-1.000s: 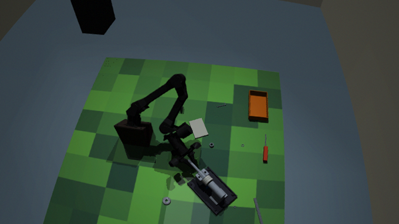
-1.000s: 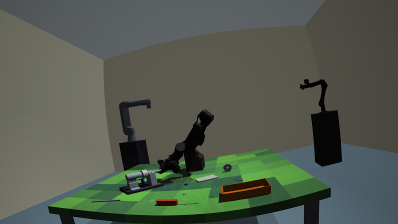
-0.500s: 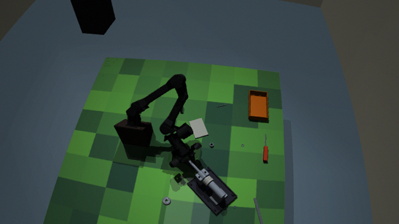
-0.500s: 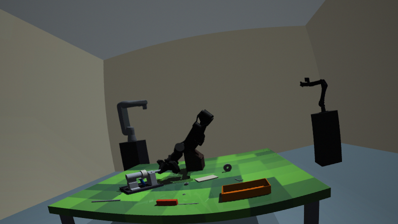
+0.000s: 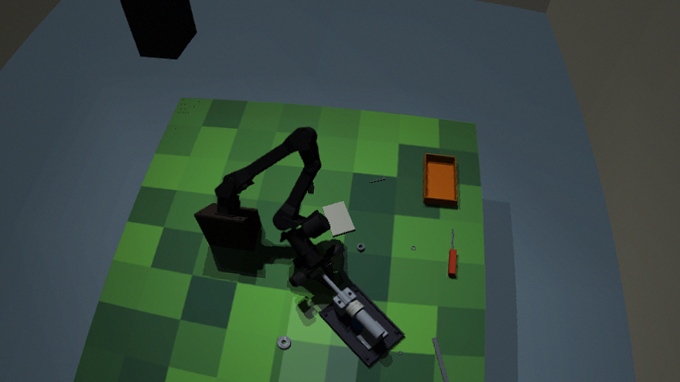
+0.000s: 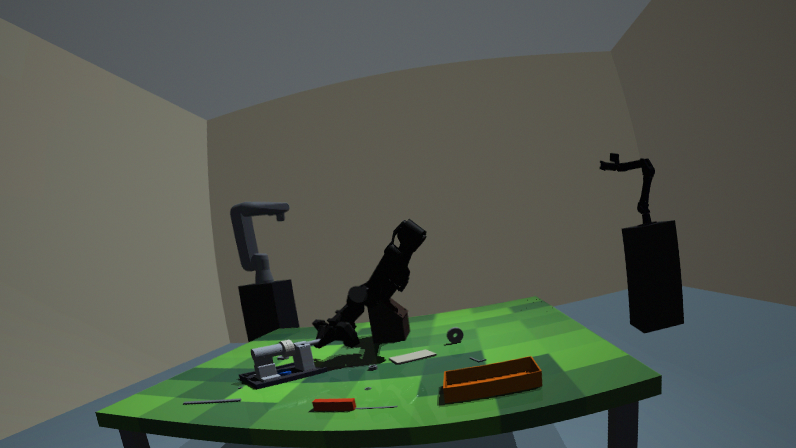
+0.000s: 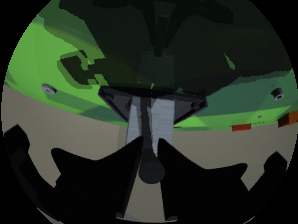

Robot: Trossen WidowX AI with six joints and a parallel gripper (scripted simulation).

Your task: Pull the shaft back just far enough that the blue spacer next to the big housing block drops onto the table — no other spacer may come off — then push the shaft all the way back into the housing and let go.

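My gripper tip is now 100 mm short of the blue spacer, 80 mm to the left of it and 50 mm above it. From my gripper tip the other things lie so: white plate 280 mm to the left, 60 mm below, 50 mm behind; shaft 30 mm ahead, 20 mm to the right, 20 mm above; red-handled screwdriver 360 mm ahead, 230 mm to the left, 60 mm below.
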